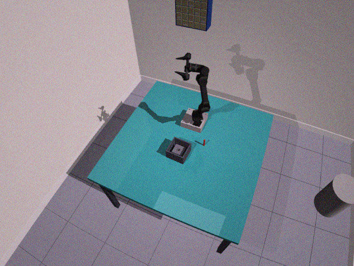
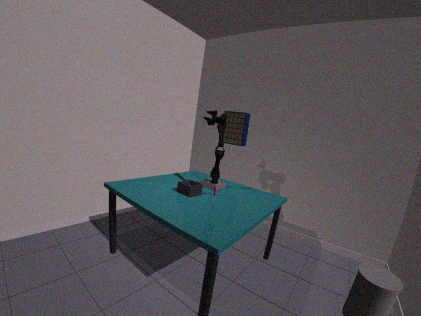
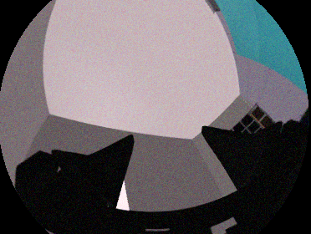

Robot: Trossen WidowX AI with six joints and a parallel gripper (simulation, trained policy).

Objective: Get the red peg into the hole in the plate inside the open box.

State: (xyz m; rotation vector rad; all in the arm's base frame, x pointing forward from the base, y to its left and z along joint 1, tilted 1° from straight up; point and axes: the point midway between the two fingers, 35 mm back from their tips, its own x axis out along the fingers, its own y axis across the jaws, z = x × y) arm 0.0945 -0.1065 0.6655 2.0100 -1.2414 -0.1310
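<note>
The red peg lies 700 mm below my gripper tip, 280 mm to the left of it and 40 mm ahead of it. Round my gripper tip: grey plate (690 mm below, 210 mm ahead, 120 mm to the left); then dark grey box (710 mm below, 210 mm ahead, 120 mm to the left).
</note>
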